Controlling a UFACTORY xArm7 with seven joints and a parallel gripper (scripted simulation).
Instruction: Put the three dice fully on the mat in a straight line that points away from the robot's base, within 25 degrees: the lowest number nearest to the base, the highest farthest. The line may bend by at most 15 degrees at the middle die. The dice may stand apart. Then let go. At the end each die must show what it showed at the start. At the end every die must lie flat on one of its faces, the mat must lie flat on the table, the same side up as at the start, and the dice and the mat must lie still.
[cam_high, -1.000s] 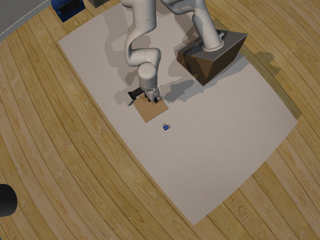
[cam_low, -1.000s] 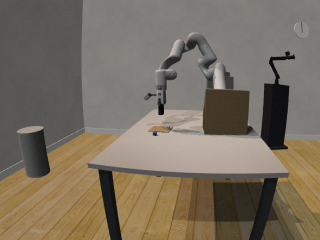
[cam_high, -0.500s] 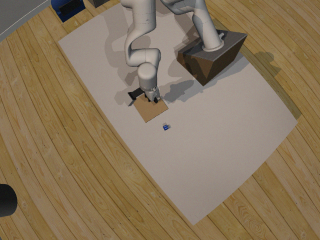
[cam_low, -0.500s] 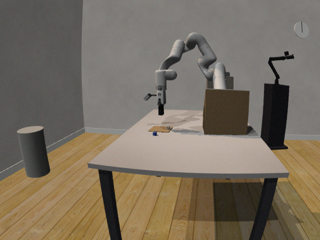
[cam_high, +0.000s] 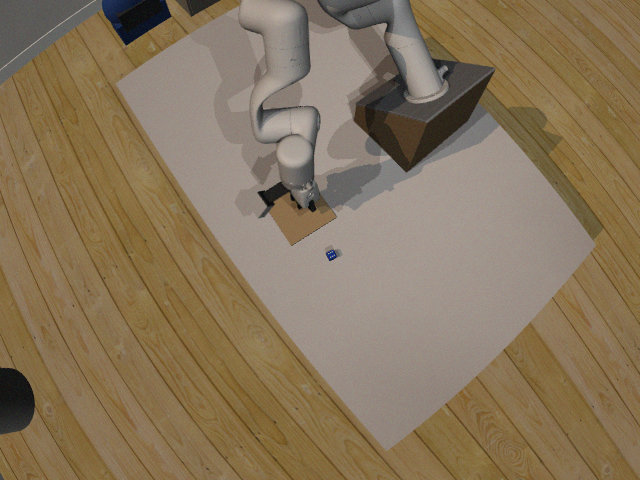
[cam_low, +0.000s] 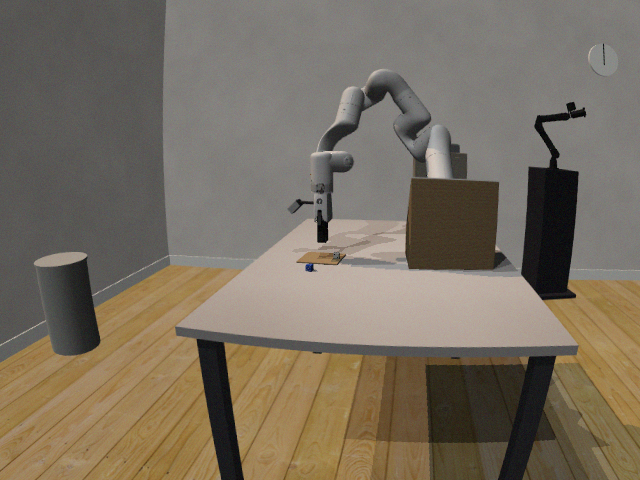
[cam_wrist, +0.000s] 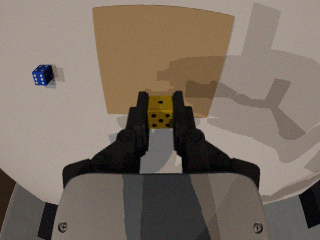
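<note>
Right now the brown mat is 80 mm below my hand. From my hand the other things lie so: yellow die (10 mm below); blue die (140 mm to the left, 70 mm below, 40 mm ahead); white die (70 mm below, 50 mm behind, 10 mm to the left).
</note>
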